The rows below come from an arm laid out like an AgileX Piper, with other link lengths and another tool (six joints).
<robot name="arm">
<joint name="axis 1" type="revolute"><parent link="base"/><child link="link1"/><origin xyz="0 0 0.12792" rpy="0 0 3.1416"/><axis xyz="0 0 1"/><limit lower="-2.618" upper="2.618"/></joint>
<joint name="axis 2" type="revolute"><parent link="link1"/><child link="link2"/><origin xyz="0 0 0" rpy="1.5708 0 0"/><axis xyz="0 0 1"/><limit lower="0" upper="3.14"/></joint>
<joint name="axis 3" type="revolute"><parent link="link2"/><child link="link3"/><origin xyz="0.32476 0.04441 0" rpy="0 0 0"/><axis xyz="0 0 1"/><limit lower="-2.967" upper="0"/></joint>
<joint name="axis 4" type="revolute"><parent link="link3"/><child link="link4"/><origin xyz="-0.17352 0.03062 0" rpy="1.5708 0 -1.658"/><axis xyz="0 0 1"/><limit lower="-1.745" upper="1.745"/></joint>
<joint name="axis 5" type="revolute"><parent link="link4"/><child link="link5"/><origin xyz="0 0 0" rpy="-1.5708 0 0"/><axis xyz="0 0 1"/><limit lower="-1.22" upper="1.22"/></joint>
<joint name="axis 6" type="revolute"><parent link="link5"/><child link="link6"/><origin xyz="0 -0.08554 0" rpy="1.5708 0 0"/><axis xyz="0 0 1"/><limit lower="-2.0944" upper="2.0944"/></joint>
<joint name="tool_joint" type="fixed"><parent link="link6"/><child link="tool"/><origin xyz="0.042 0.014 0.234" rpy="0 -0.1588 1.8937"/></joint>
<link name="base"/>
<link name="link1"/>
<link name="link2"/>
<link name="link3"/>
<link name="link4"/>
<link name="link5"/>
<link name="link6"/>
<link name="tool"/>
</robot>
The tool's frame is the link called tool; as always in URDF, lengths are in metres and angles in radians.
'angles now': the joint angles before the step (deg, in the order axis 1, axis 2, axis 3, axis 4, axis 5, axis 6). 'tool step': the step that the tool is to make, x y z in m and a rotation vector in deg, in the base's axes. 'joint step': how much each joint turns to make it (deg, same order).
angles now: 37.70 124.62 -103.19 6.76 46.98 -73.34
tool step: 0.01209 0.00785 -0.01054 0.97 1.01 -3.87
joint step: -0.06 3.67 -5.22 -0.80 1.38 4.70
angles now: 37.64 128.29 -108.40 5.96 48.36 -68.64
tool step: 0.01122 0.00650 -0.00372 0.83 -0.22 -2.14
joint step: 0.00 2.28 -3.77 -0.75 0.61 2.69
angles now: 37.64 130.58 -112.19 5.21 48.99 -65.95
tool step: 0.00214 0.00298 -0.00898 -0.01 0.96 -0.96
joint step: 0.00 2.00 -2.46 0.00 1.15 1.20
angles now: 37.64 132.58 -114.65 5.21 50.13 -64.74
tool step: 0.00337 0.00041 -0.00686 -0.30 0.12 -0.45
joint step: 0.01 1.26 -1.03 -0.46 0.00 0.63
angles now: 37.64 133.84 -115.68 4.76 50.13 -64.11
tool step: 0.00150 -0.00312 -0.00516 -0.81 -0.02 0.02
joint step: 0.00 0.58 -0.02 -0.75 -0.09 0.17
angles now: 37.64 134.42 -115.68 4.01 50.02 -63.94
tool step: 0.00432 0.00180 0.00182 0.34 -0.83 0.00
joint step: 0.00 -0.01 0.01 -0.23 -0.87 0.00
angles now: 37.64 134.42 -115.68 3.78 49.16 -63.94
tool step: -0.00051 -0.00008 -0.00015 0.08 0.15 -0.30
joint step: 0.01 0.00 0.00 -0.01 0.06 0.35
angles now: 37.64 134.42 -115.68 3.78 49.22 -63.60
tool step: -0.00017 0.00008 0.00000 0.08 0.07 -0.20
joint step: 0.00 0.00 -0.01 0.00 0.01 0.23
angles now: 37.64 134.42 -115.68 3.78 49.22 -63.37
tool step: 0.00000 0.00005 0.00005 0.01 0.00 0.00
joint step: 0.00 0.00 -0.01 0.01 0.00 0.00
